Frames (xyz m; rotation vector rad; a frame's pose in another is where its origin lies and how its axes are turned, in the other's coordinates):
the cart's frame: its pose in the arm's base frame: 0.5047 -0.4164 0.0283 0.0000 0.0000 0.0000
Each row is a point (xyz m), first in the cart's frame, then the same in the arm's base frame.
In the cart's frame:
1: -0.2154 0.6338 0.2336
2: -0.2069 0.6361 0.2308
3: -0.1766 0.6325 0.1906
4: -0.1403 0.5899 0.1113
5: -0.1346 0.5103 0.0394
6: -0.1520 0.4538 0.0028
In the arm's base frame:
1: 0.2893 0.2174 0.2619
2: 0.2978 0.2197 0.2591
3: 0.3281 0.2161 0.2189
4: 0.3644 0.1735 0.1396
5: 0.3701 0.0939 0.0677
6: 0.3527 0.0374 0.0311

